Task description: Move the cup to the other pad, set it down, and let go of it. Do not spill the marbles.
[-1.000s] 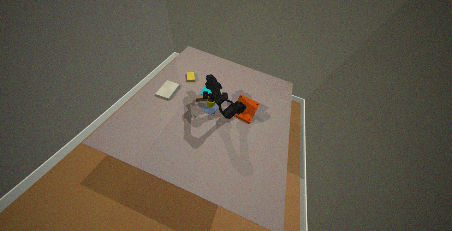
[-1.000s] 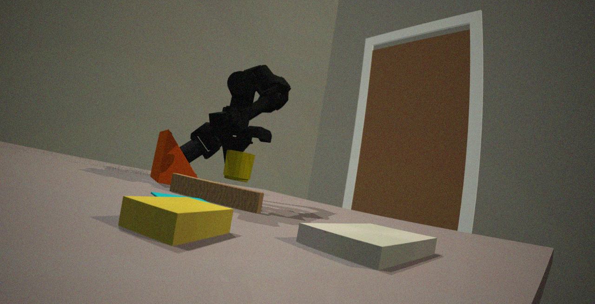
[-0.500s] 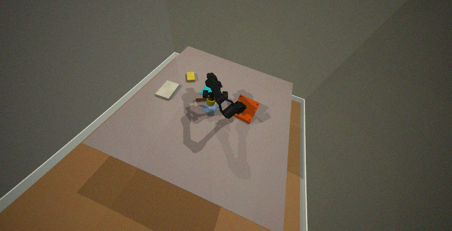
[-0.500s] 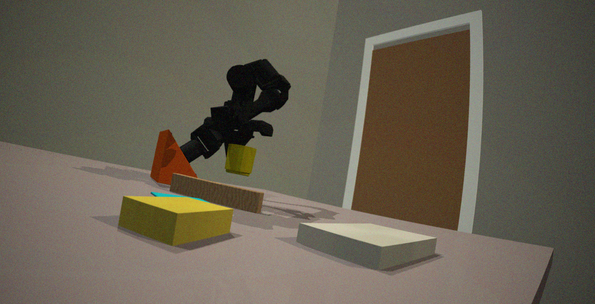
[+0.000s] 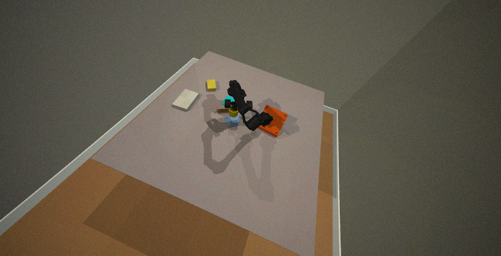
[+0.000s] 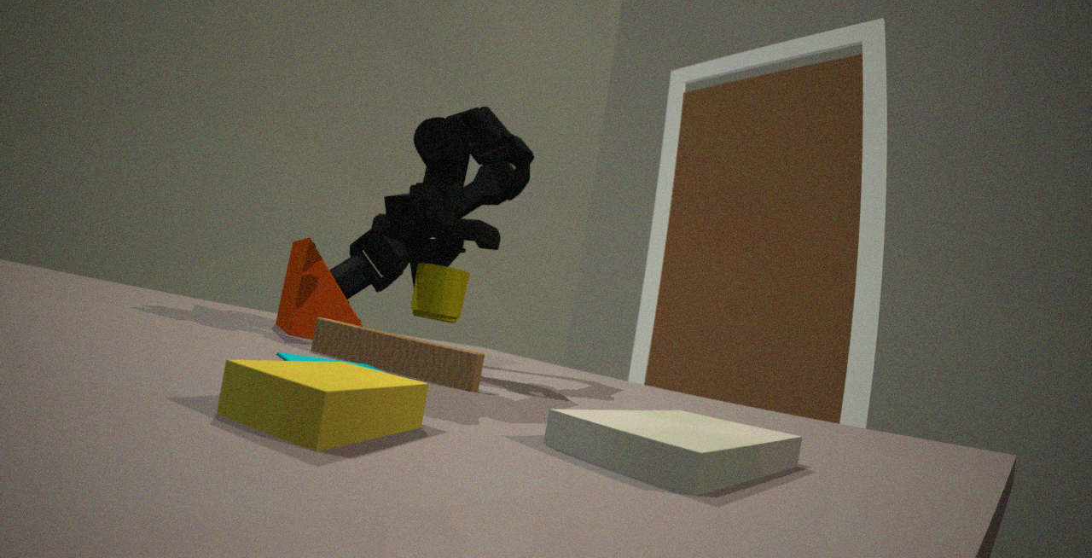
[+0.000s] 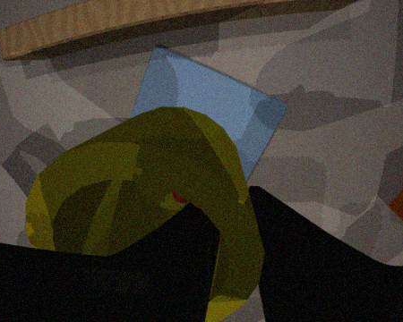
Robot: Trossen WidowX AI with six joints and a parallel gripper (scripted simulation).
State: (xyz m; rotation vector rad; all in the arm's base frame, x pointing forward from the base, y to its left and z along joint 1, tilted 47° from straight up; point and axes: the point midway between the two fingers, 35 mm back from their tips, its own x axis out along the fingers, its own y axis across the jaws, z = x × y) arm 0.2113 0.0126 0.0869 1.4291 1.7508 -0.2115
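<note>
The cyan pad lies 130 mm to the right of my gripper tip, 130 mm ahead of it and 110 mm below it. From my gripper tip the other things lie so: cup: 20 mm ahead, 10 mm to the left; red marble: 20 mm to the left, 20 mm below, 20 mm ahead; light blue pad: 110 mm below, 20 mm to the left, 20 mm ahead.
</note>
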